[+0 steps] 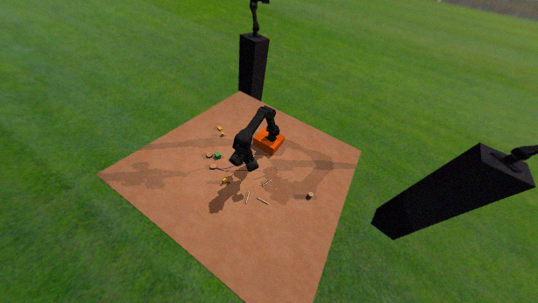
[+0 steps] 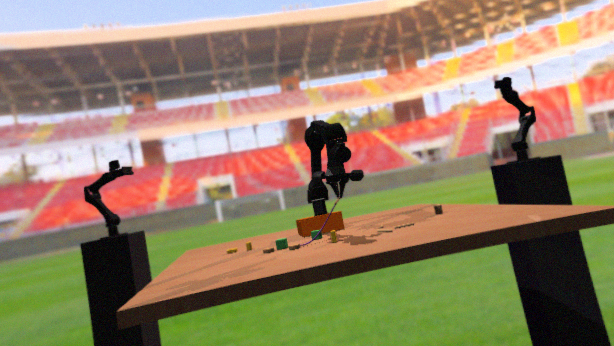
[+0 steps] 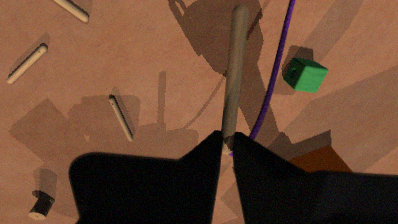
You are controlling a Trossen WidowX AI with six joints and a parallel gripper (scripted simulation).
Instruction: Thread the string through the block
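The thin wooden stick lies 1 cm to the right of my gripper tip and 1 cm ahead of it. Round my gripper tip: green cube: 24 cm to the right, 12 cm below, 5 cm ahead; then yellow piece: 15 cm ahead, 12 cm below, 5 cm to the right; then round wooden button: 19 cm to the right, 13 cm below, 12 cm ahead.
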